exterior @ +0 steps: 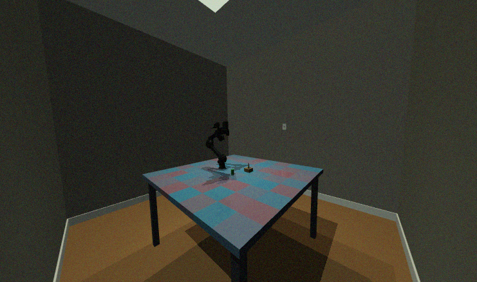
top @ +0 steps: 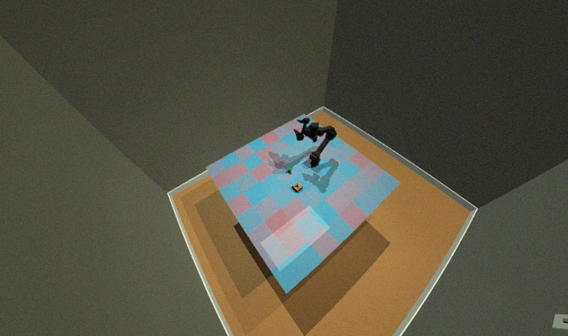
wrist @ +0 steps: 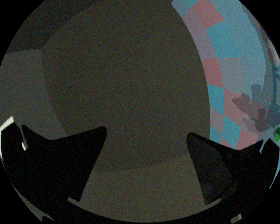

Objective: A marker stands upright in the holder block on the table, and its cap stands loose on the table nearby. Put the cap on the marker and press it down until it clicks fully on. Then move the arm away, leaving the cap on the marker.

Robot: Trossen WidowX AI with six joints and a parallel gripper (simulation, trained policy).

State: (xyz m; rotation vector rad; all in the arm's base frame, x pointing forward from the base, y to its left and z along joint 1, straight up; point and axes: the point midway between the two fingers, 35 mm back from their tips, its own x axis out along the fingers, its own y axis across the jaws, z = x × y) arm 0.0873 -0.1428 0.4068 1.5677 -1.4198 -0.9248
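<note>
Right now the green cap is 380 mm below my gripper tip, 150 mm ahead of it and 100 mm to the left of it.
</note>
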